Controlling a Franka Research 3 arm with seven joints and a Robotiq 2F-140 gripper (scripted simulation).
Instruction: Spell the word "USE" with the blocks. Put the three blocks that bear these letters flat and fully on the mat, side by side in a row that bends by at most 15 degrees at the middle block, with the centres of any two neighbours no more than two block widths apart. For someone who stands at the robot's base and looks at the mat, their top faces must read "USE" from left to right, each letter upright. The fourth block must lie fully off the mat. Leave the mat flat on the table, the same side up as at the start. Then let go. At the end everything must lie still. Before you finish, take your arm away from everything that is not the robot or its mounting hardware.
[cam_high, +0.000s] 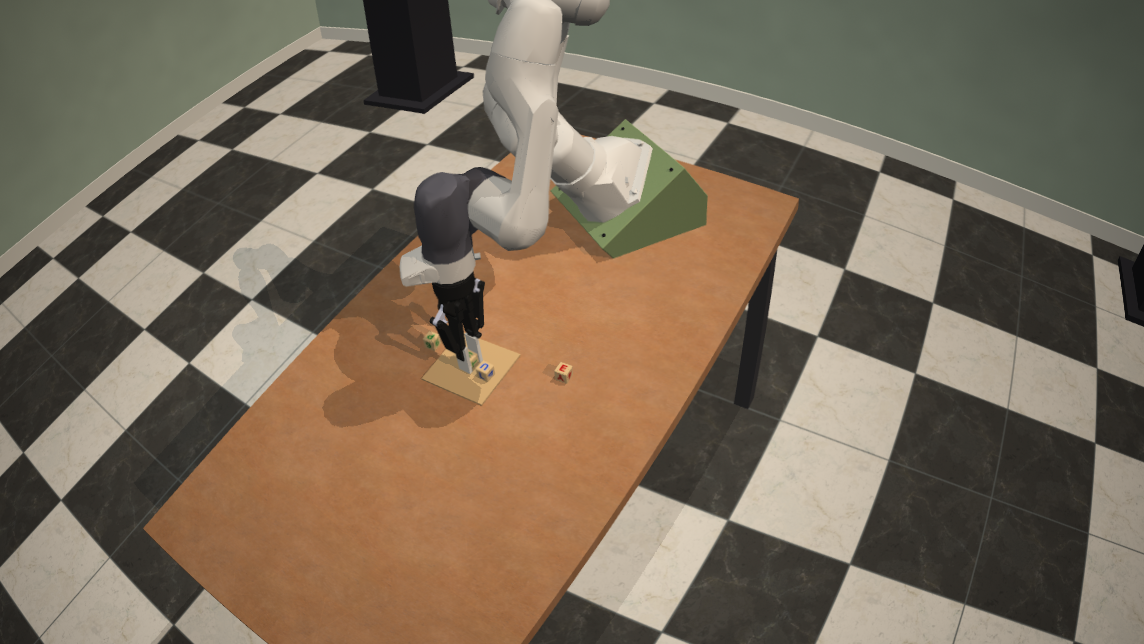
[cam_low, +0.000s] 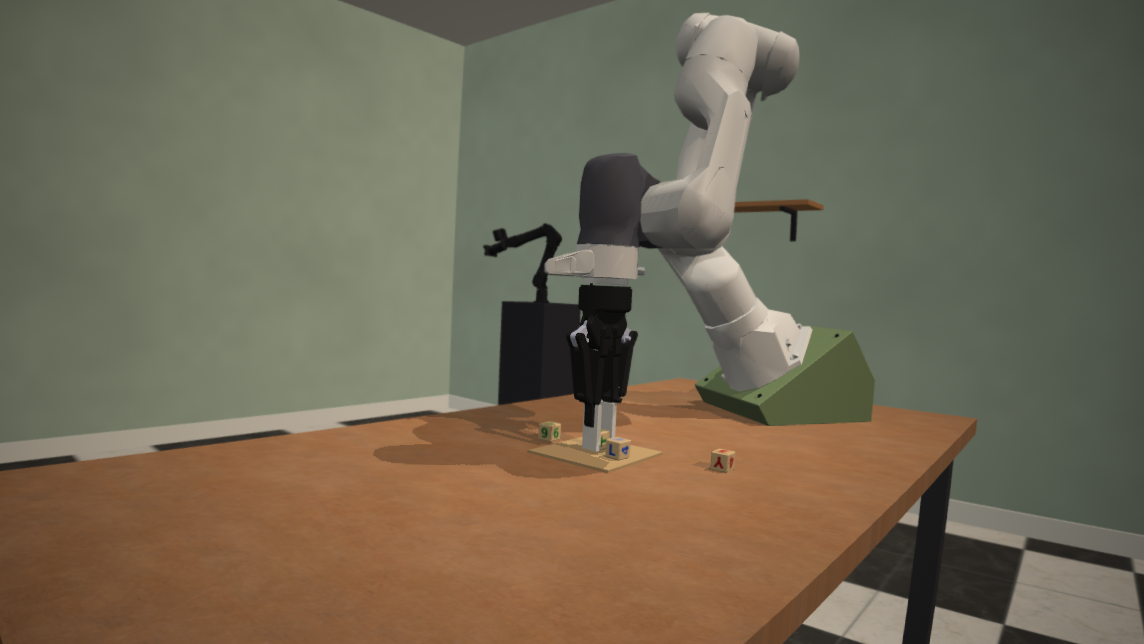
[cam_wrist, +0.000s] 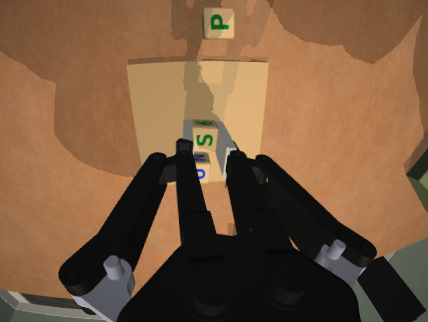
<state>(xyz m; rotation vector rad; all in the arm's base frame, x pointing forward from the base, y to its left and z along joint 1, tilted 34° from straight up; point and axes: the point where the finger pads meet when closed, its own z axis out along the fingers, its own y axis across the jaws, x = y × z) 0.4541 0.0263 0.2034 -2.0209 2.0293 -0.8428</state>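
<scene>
Now: the S block 20 mm below my hand. From my hand the other things lie so: U block: 40 mm to the left, 30 mm below, 10 mm ahead; mat: 40 mm below; green P block: 100 mm to the right, 30 mm below, 10 mm behind.
</scene>
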